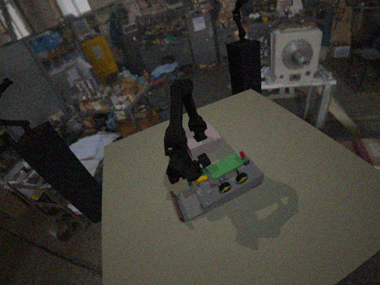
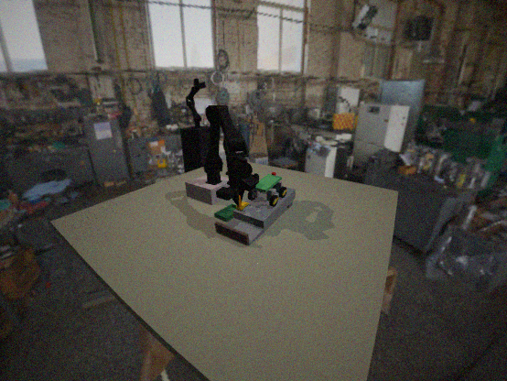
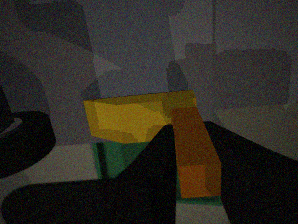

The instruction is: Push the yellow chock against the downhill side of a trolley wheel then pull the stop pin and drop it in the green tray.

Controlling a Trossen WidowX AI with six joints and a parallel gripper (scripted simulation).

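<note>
Right now the red-headed stop pin is 23 cm to the left of my gripper tip, 5 cm ahead of it and 4 cm above it. From my gripper tip the other things lie so: green tray (9 cm below, 8 cm behind, 3 cm to the left); yellow chock (2 cm to the left, 1 cm below); dark end wall (12 cm to the right, 6 cm below, 5 cm ahead).
</note>
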